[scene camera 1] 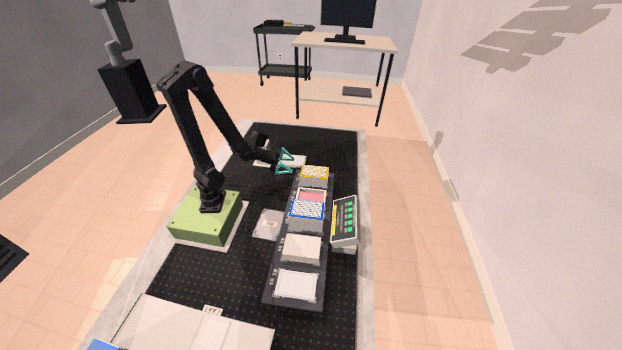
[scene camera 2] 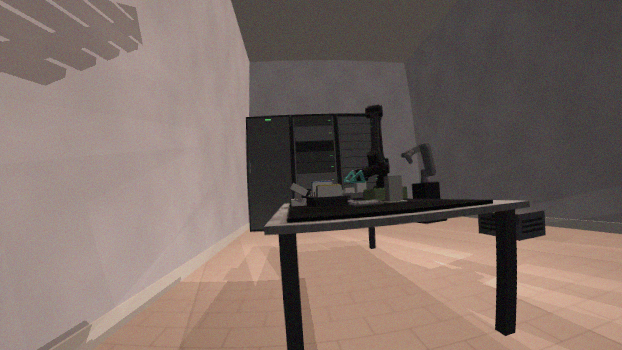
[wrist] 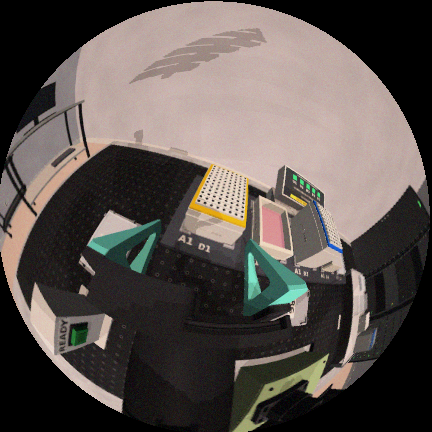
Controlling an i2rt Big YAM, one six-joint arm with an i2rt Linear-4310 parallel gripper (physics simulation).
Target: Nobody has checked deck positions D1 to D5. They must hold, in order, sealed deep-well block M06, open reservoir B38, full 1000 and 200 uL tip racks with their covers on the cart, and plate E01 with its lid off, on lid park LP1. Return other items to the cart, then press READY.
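Where they show: gripper, fingertip midpoint: (scene camera 1: 293, 165) (scene camera 2: 346, 181) (wrist: 203, 234); arm's base at its link origin: (scene camera 1: 213, 201) (scene camera 2: 383, 188).
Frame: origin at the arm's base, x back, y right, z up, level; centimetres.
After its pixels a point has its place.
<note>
My gripper (scene camera 1: 292, 165) {z 4.7, x -33.7, y -17.6 cm} (scene camera 2: 355, 176) {z 4.7, x -33.7, y -17.6 cm} (wrist: 203, 234) {z 4.7, x -33.7, y -17.6 cm} is open and empty, above the mat beside the D1 end of the deck. A yellow-rimmed tip rack (scene camera 1: 314, 172) {z 3.2, x -43.4, y -14.0 cm} (wrist: 222, 192) {z 3.6, x -41.9, y -15.3 cm} stands on D1. A reservoir with pink content (scene camera 1: 311, 195) {z -1.6, x -41.7, y -4.3 cm} (wrist: 273, 226) {z -1.6, x -41.7, y -1.6 cm} is on D2. A blue-rimmed tip rack (scene camera 1: 307, 209) {z 6.9, x -39.3, y 10.4 cm} (wrist: 327, 225) {z 7.0, x -38.4, y 7.1 cm} stands on D3. A white-topped block (scene camera 1: 301, 248) {z 1.4, x -36.9, y 23.1 cm} is on D4 and a white plate (scene camera 1: 296, 285) {z -1.9, x -35.1, y 34.6 cm} on D5. The lid park (scene camera 1: 298, 161) {z -5.8, x -35.9, y -33.3 cm} (wrist: 115, 226) {z -5.8, x -36.6, y -34.2 cm} is partly behind a finger. The green READY button (wrist: 79, 334) shows at lower left in the wrist view. Item codes are unreadable.
A status panel (scene camera 1: 345, 220) {z 4.2, x -53.3, y 13.8 cm} (wrist: 300, 186) {z 4.3, x -54.0, y 8.9 cm} with several green lights stands behind the deck. The RG pad (scene camera 1: 269, 223) {z -6.8, x -23.6, y 6.5 cm} (wrist: 300, 309) {z -6.8, x -22.0, y 10.2 cm} lies between deck and arm base (scene camera 1: 202, 225) {z -0.1, x 1.3, y 11.9 cm}. The white cart surface (scene camera 1: 165, 320) {z -1.6, x 3.9, y 45.2 cm} is at the near end, with a blue item (scene camera 1: 102, 345) {z 7.8, x 12.9, y 53.8 cm}.
</note>
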